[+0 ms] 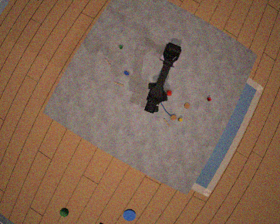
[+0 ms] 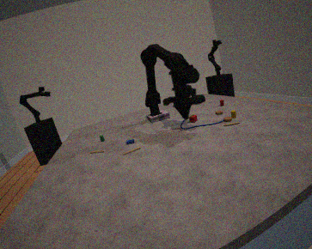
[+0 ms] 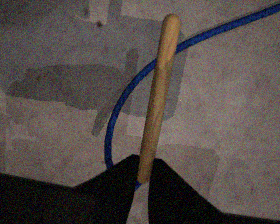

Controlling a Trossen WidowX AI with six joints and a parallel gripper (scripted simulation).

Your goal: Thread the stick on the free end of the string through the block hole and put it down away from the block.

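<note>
Right now my gripper tip is 10 cm past the red wooden block, 9 cm to the right of it and 4 cm above it. Round my gripper tip: round button (4 cm ahead, 20 cm to the left, 5 cm below); then yellow piece (3 cm ahead, 25 cm to the left, 4 cm below); then thin stick (1 cm behind, 1 cm to the left).
</note>
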